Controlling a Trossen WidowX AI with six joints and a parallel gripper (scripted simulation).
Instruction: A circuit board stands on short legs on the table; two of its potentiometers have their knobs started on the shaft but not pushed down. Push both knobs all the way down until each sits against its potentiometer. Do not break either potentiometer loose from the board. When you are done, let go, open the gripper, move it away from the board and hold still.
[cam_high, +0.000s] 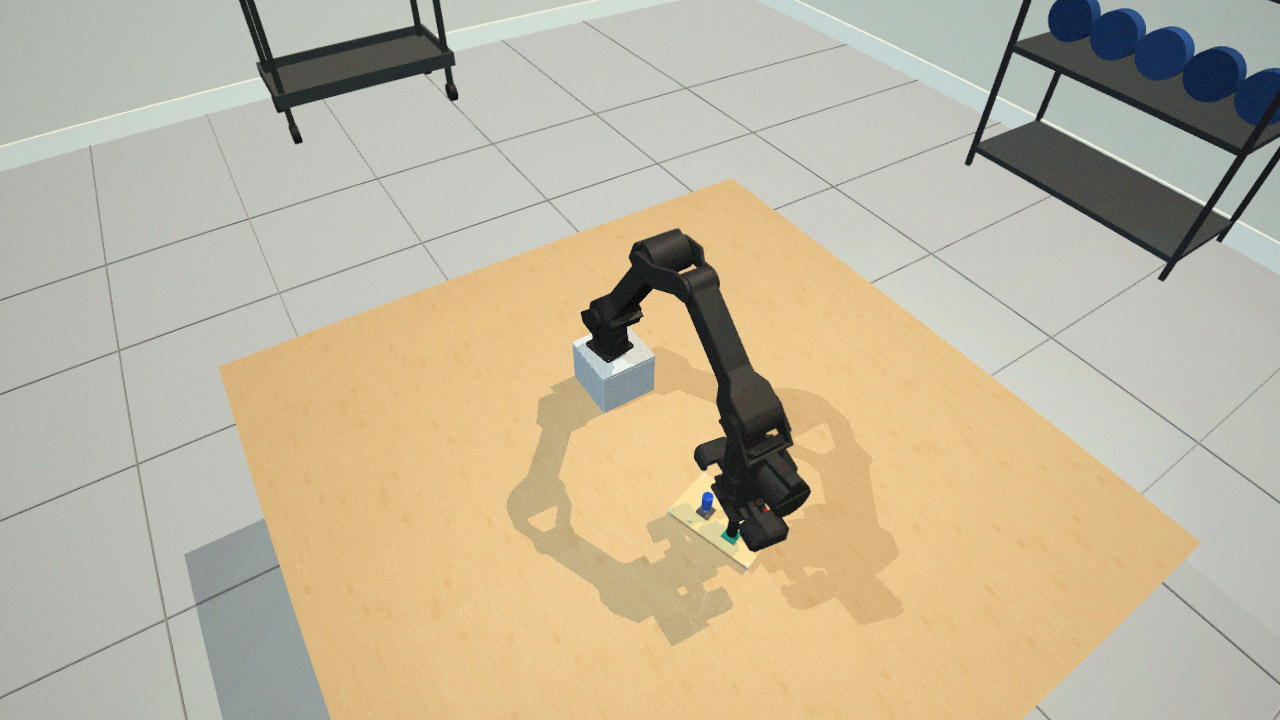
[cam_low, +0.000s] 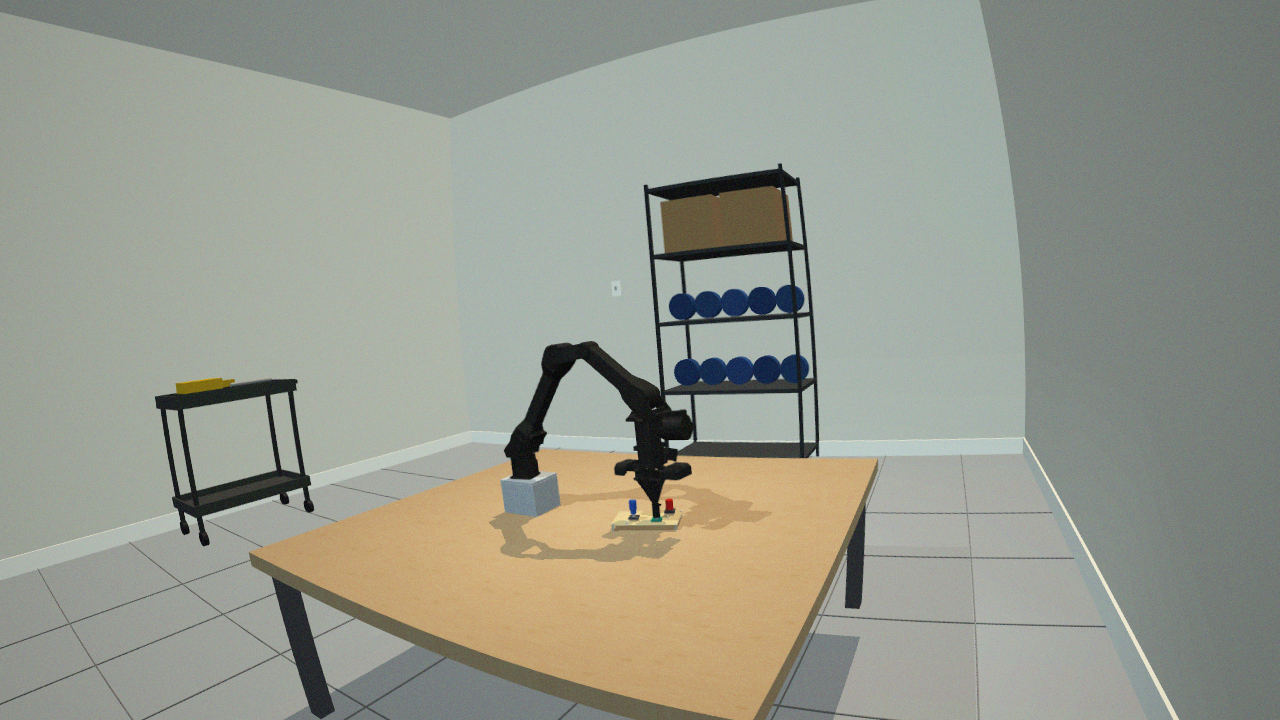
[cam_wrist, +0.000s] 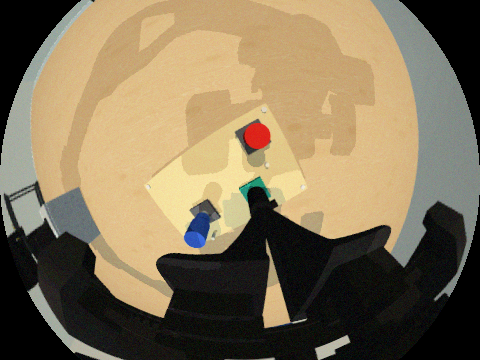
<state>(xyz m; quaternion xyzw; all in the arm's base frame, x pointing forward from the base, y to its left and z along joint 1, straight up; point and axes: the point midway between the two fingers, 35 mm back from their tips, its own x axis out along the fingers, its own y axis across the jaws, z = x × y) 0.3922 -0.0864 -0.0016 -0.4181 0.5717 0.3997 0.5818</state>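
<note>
My gripper tip is 6 cm past the blue knob and 1 cm above it.
</note>
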